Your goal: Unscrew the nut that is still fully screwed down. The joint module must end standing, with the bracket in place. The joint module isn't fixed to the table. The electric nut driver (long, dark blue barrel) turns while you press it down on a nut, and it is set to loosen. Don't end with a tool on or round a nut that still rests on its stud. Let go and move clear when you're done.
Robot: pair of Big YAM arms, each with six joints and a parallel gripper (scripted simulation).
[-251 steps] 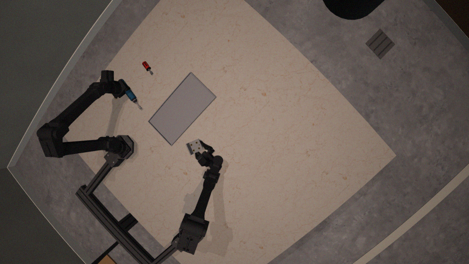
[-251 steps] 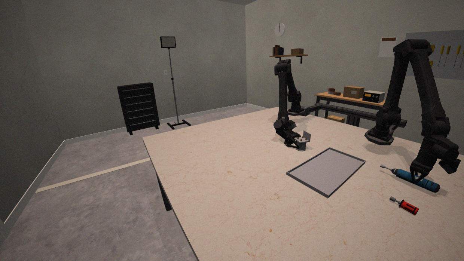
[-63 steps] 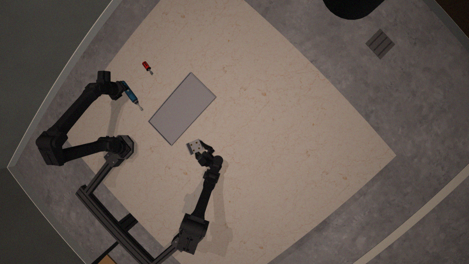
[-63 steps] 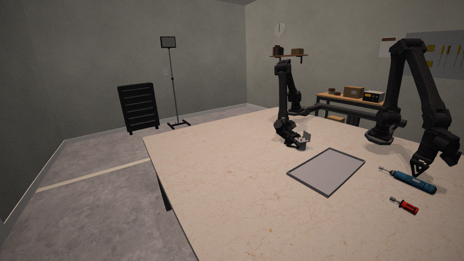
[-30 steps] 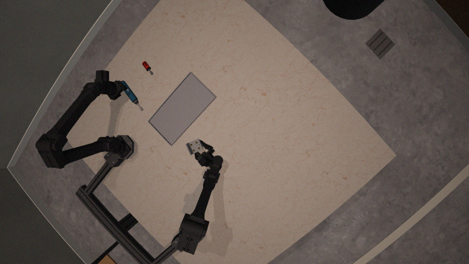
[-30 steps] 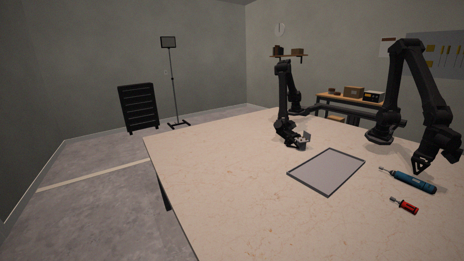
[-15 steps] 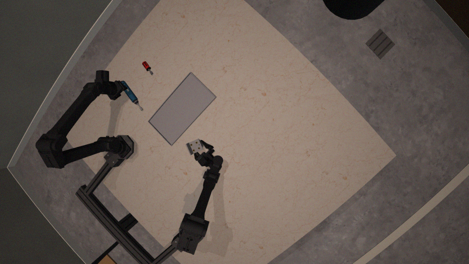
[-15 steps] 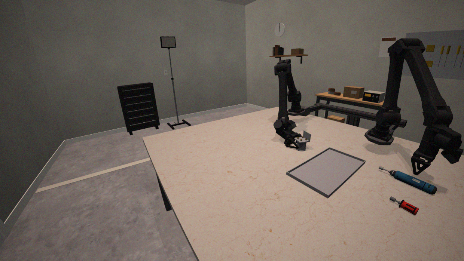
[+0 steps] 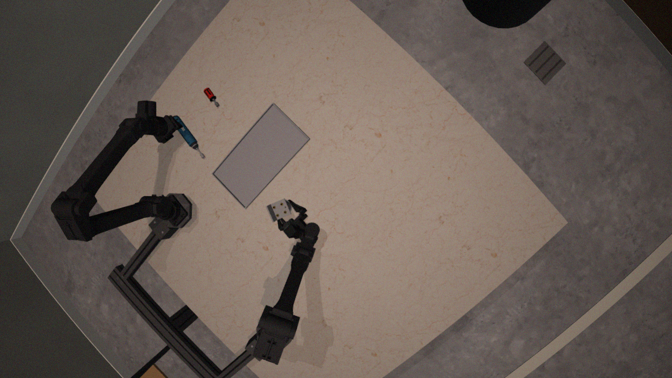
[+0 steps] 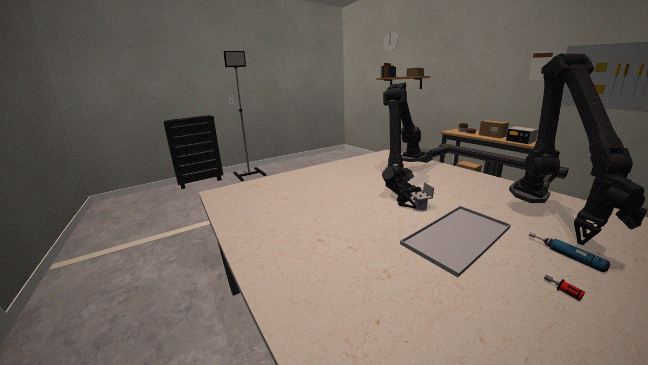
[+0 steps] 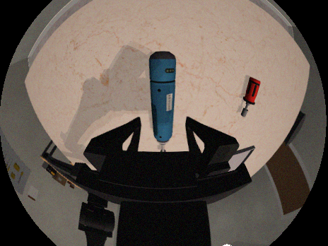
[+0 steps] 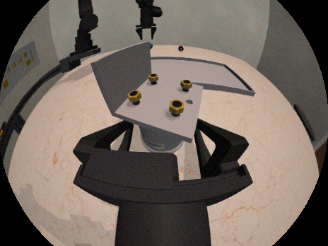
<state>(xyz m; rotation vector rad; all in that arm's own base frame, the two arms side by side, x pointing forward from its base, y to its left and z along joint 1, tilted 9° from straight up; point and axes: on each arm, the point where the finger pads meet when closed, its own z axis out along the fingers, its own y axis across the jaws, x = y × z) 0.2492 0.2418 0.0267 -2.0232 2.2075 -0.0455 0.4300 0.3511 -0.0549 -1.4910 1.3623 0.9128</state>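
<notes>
Right now the joint module is 10 mm above my right hand. Also, from my right hand: flat grey tray 50 mm ahead, 240 mm to the left, 20 mm below; red-handled screwdriver 50 mm ahead, 580 mm to the left, 10 mm below; grey bracket 50 mm above.
</notes>
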